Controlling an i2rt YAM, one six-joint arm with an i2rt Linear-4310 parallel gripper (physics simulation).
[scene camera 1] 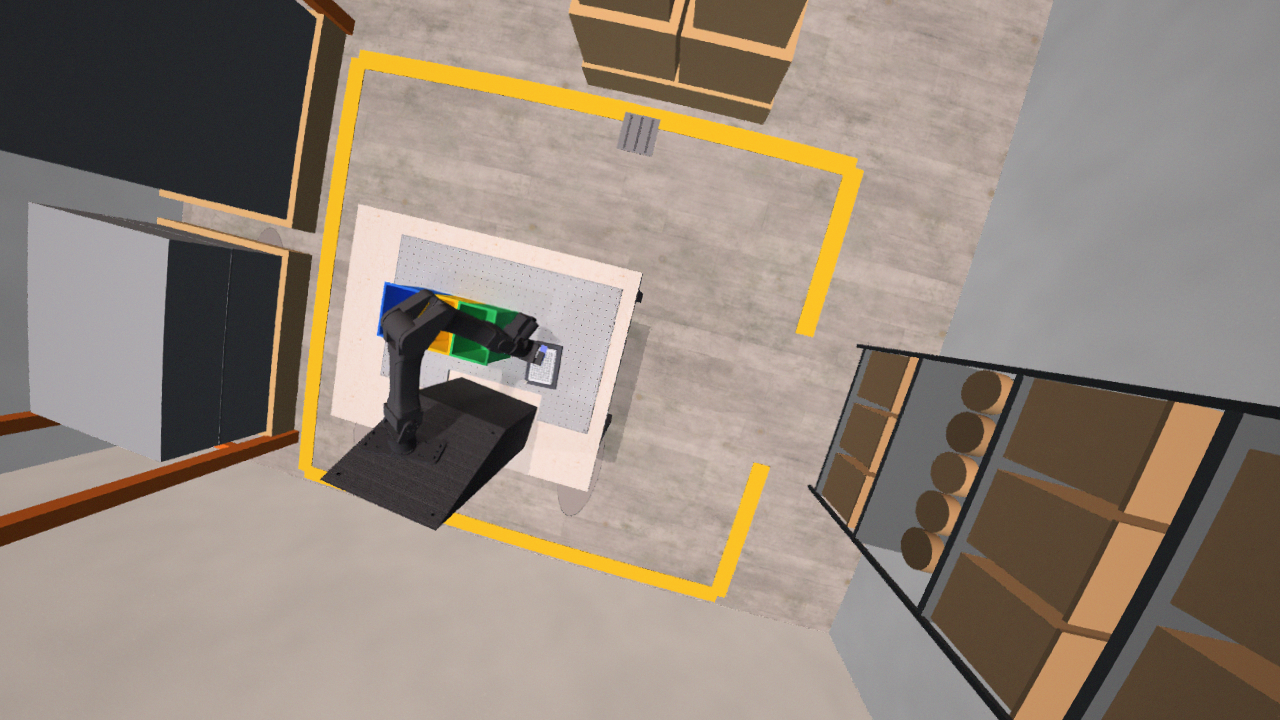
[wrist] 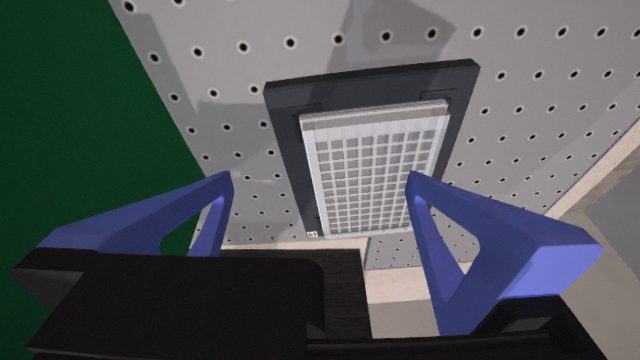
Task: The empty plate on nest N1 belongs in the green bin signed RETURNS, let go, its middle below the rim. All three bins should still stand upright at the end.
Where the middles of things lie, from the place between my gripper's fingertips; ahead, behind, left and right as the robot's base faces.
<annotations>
My hand is 5 cm past the gridded plate (wrist: 359, 159), 3 cm above it and 2 cm to the left of it. Also, from my hand: blue bin (scene camera 1: 393, 294) (39 cm to the left, 14 cm ahead, 4 cm above); then dark nest (wrist: 404, 83) (5 cm behind, 4 cm below, 2 cm to the right); then green bin (scene camera 1: 462, 348) (14 cm to the left, 7 cm ahead, 4 cm above).
</annotations>
